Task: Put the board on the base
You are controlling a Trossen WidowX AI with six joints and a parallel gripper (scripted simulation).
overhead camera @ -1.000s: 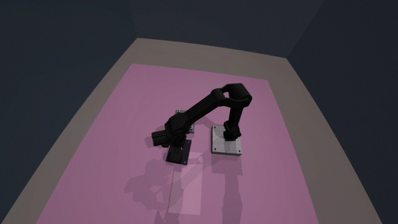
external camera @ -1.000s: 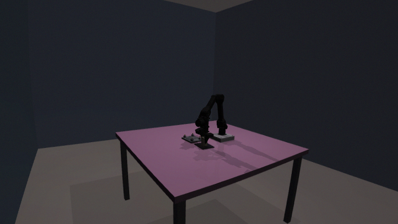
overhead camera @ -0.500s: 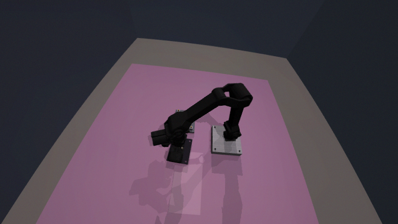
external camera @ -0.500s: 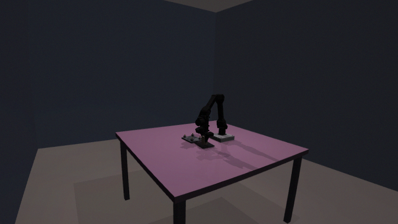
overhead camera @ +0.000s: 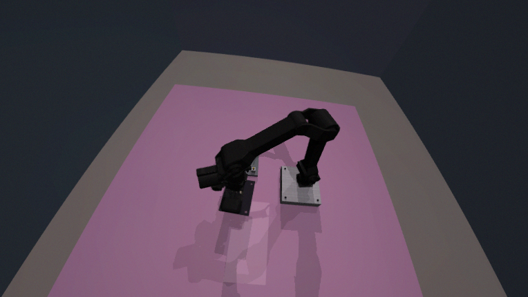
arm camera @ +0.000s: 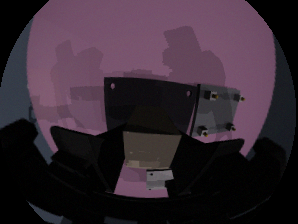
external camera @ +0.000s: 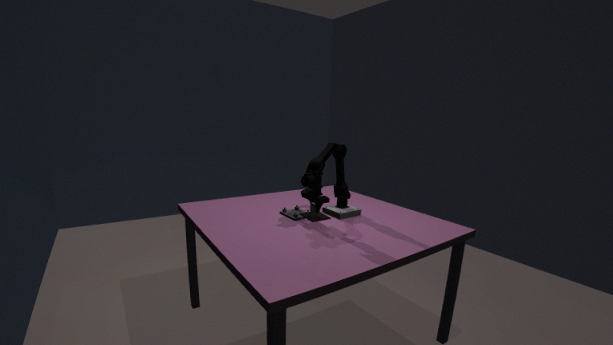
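Now: gripper tip 30 mm past the grey base, 190 mm to the left of it and 70 mm above it. The rest, counted from my gripper tip: flat black board 10 mm below.
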